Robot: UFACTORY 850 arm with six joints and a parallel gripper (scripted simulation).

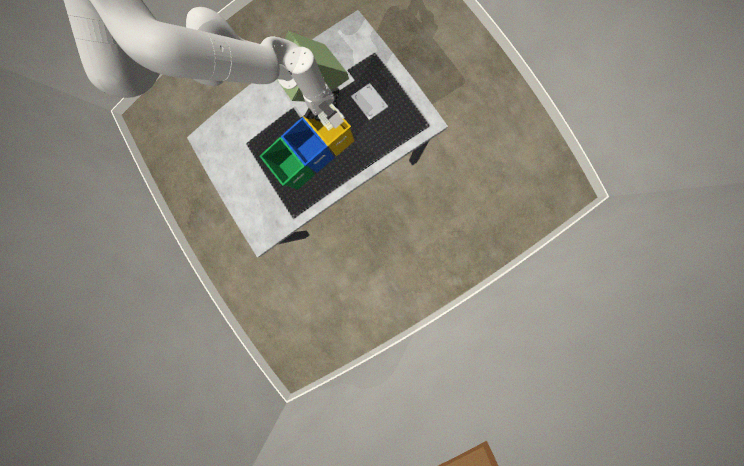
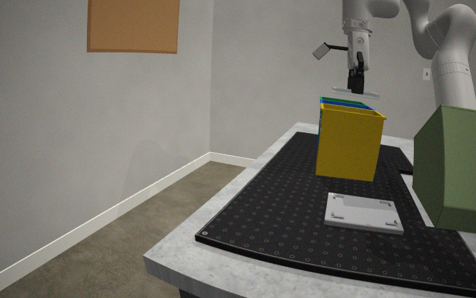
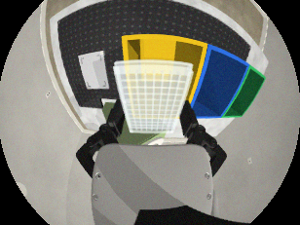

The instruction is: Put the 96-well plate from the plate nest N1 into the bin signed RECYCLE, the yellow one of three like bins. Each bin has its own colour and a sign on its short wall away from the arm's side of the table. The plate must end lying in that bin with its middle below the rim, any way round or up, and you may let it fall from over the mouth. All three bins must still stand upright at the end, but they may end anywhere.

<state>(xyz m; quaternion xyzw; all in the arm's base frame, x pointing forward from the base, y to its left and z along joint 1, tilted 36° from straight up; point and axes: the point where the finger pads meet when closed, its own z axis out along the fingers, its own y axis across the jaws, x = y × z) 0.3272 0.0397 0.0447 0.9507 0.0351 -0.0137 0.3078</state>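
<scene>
Now: the yellow bin 15 cm below my hand and 2 cm to the right of it. From my hand the other things lie so: blue bin 15 cm to the right, 15 cm below, 1 cm ahead; green bin 28 cm to the right, 15 cm below, 2 cm ahead; 96-well plate 1 cm below.
</scene>
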